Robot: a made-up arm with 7 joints. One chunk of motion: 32 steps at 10 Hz.
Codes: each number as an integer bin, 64 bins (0 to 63) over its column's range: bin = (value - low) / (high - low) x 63, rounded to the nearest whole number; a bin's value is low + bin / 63 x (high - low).
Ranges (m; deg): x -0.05..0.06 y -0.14..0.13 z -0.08..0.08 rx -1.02..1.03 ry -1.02..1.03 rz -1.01..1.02
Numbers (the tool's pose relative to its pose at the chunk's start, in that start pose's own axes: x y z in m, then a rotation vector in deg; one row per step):
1: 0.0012 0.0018 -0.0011 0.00 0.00 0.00
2: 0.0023 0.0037 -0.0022 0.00 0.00 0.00
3: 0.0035 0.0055 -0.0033 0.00 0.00 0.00
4: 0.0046 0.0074 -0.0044 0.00 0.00 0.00
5: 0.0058 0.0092 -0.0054 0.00 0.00 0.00
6: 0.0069 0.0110 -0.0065 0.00 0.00 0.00
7: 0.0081 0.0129 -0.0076 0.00 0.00 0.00
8: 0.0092 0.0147 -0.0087 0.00 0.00 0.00
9: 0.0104 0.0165 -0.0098 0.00 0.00 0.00
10: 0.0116 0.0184 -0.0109 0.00 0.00 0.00
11: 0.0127 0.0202 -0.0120 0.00 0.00 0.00
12: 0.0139 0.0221 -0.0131 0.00 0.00 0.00
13: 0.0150 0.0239 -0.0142 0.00 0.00 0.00
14: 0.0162 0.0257 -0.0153 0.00 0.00 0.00
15: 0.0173 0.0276 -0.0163 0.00 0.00 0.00
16: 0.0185 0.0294 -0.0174 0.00 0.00 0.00
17: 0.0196 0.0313 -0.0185 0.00 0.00 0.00
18: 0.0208 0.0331 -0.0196 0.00 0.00 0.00
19: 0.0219 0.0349 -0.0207 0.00 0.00 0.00
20: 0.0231 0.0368 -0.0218 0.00 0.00 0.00
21: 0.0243 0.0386 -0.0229 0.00 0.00 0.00
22: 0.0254 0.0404 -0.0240 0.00 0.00 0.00
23: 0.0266 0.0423 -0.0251 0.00 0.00 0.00
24: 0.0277 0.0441 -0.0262 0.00 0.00 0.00
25: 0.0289 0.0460 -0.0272 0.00 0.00 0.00
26: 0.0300 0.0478 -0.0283 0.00 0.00 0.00
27: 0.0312 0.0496 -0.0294 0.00 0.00 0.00
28: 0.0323 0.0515 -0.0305 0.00 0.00 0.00
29: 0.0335 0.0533 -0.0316 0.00 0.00 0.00
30: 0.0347 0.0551 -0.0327 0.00 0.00 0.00
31: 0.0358 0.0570 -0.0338 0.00 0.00 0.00
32: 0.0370 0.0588 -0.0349 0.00 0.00 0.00
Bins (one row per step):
1: 29 33 31 31 31 31
2: 30 34 31 31 31 31
3: 31 34 30 31 31 31
4: 31 34 30 31 31 31
5: 32 35 29 31 31 31
6: 33 35 29 31 31 31
7: 33 36 29 31 31 31
8: 34 36 28 31 31 31
9: 35 37 28 31 31 31
10: 35 37 27 31 31 31
11: 36 37 27 31 31 31
12: 37 38 26 31 31 31
13: 37 38 26 31 31 31
14: 38 39 25 31 31 31
15: 39 39 25 31 31 31
16: 39 40 25 31 31 31
17: 40 40 24 31 31 31
18: 41 40 24 31 31 31
19: 41 41 23 31 31 31
20: 42 41 23 31 31 31
21: 43 42 22 31 31 31
22: 43 42 22 31 31 31
23: 44 43 22 31 31 31
24: 45 43 21 31 31 31
25: 45 43 21 31 31 31
26: 46 44 20 31 31 31
27: 47 44 20 31 31 31
28: 47 45 19 31 31 31
29: 48 45 19 31 31 31
30: 49 46 19 31 31 31
31: 49 46 18 31 31 31
32: 50 46 18 31 31 31

